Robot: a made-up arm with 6 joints.
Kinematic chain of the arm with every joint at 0, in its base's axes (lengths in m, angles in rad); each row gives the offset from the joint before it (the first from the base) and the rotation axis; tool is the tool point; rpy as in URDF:
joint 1: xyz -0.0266 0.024 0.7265 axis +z
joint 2: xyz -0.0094 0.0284 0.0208 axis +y
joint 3: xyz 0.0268 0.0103 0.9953 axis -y
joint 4: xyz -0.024 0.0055 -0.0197 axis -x
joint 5: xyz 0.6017 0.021 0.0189 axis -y
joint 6: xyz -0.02 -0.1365 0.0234 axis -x
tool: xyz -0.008 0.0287 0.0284 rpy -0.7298 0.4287 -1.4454
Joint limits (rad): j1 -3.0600..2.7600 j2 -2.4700..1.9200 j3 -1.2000..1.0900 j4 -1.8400..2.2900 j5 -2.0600..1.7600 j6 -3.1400..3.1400
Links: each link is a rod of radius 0.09 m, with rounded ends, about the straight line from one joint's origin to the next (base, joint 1, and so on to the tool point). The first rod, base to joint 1, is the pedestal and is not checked.
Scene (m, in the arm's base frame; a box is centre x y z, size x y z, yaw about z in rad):
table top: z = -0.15
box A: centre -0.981 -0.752 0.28 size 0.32 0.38 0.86 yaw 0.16
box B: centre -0.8 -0.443 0 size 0.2 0.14 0.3 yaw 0.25
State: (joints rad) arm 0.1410 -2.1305 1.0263 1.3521 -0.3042 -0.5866
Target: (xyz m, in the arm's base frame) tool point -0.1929 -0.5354 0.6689
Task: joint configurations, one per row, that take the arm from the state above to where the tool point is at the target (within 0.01 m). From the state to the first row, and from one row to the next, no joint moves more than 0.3 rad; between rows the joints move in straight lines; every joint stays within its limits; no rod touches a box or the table.
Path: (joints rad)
1: 0.1744 -1.8392 0.8960 1.4918 -0.2561 -0.5686
2: 0.2077 -1.5478 0.7656 1.6315 -0.2080 -0.5507
3: 0.2411 -1.2565 0.6353 1.7711 -0.1598 -0.5327
4: 0.2745 -0.9652 0.5049 1.9108 -0.1117 -0.5148
5: 0.3079 -0.6739 0.3746 2.0505 -0.0636 -0.4968
6: 0.3412 -0.3825 0.2442 2.1902 -0.0155 -0.4789
7: 0.5059 -0.6568 0.0379 2.0969 -0.1141 -0.4542
8: 0.6706 -0.9311 -0.1684 2.0037 -0.2127 -0.4295
9: 0.8353 -1.2054 -0.3747 1.9104 -0.3114 -0.4048
10: 1.0001 -1.4797 -0.5811 1.8172 -0.4100 -0.3802
11: 1.1648 -1.7540 -0.7874 1.7240 -0.5086 -0.3555
12: 1.3295 -2.0283 -0.9937 1.6307 -0.6073 -0.3308
13: 1.4942 -2.3025 -1.2000 1.5375 -0.7059 -0.3061

